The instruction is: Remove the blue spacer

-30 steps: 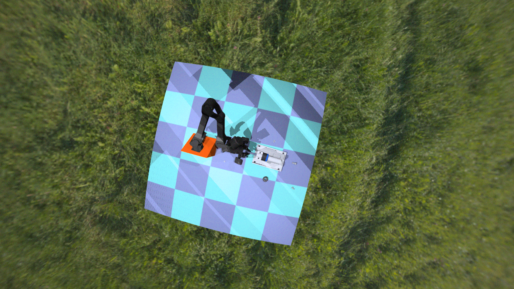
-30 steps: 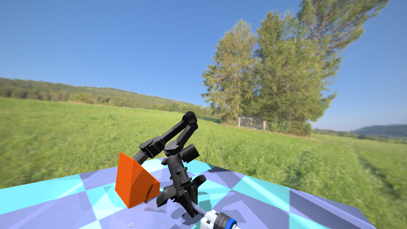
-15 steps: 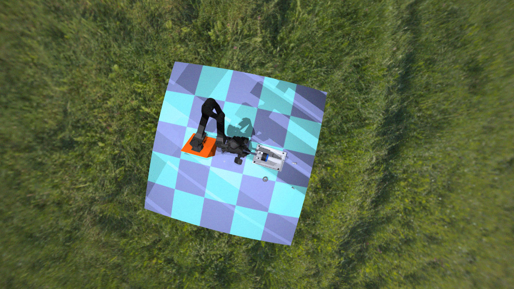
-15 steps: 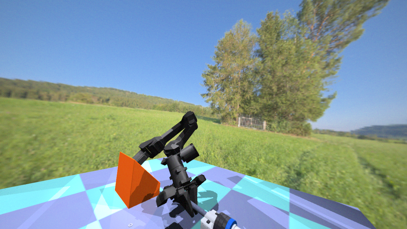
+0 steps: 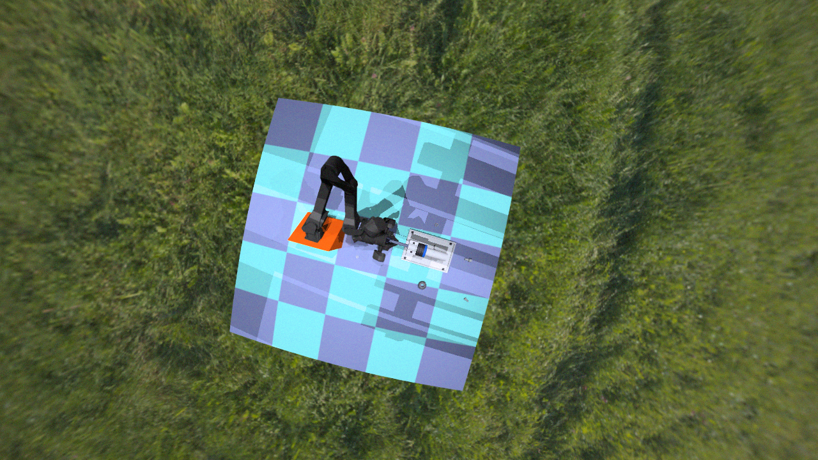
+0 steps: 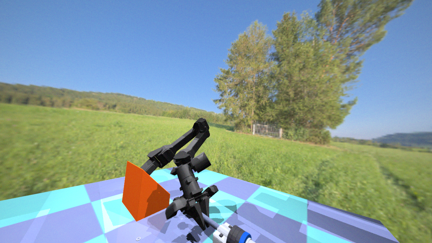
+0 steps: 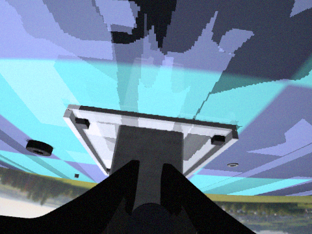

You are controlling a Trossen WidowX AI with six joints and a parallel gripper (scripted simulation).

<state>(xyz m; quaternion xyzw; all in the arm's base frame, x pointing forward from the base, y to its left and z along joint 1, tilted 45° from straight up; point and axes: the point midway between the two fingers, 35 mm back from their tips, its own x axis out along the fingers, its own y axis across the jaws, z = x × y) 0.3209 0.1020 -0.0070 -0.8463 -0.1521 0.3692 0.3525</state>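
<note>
Now: the grey shaft 4 cm ahead of my gripper tip and 2 cm above it. Round my gripper tip: black spacer (11 cm ahead, 2 cm above); white baseplate (16 cm ahead, 1 cm below); blue spacer (13 cm ahead, 2 cm above).
</note>
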